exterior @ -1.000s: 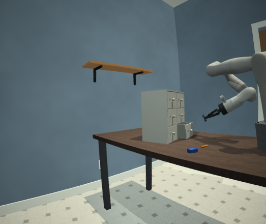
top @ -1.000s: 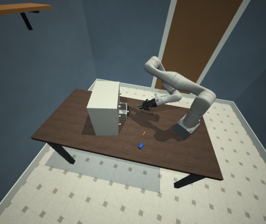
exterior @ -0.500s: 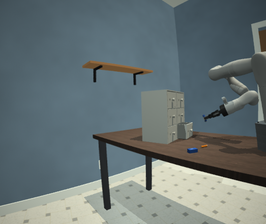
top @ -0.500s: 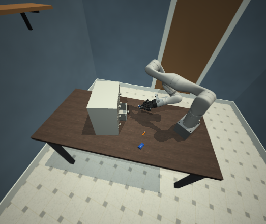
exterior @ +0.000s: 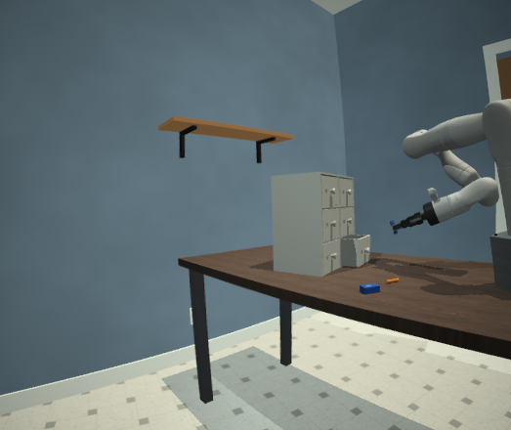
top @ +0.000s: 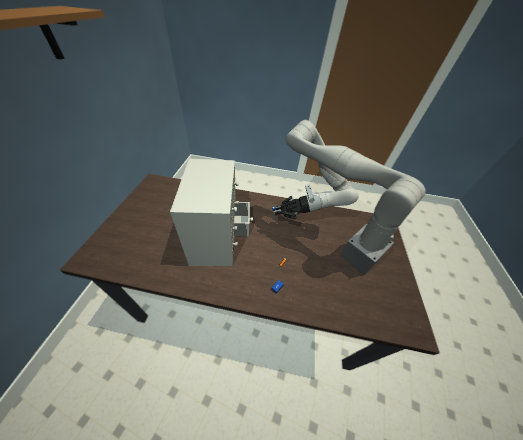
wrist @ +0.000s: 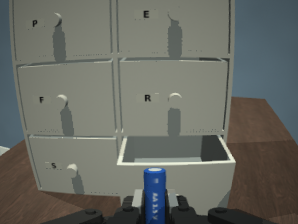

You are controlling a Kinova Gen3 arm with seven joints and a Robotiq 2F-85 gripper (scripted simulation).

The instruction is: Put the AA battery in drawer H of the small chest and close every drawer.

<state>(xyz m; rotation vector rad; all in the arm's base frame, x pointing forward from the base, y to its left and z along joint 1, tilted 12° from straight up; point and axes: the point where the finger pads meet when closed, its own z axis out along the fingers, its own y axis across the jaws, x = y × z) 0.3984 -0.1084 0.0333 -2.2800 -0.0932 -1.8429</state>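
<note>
My hand is 21 cm short of the drawer marked H, 1 cm to the right of it and 12 cm above it. The rest, counted from my hand: blue block: 5 cm behind, 29 cm to the left, 14 cm below; orange AA battery: 6 cm behind, 18 cm to the left, 14 cm below.
</note>
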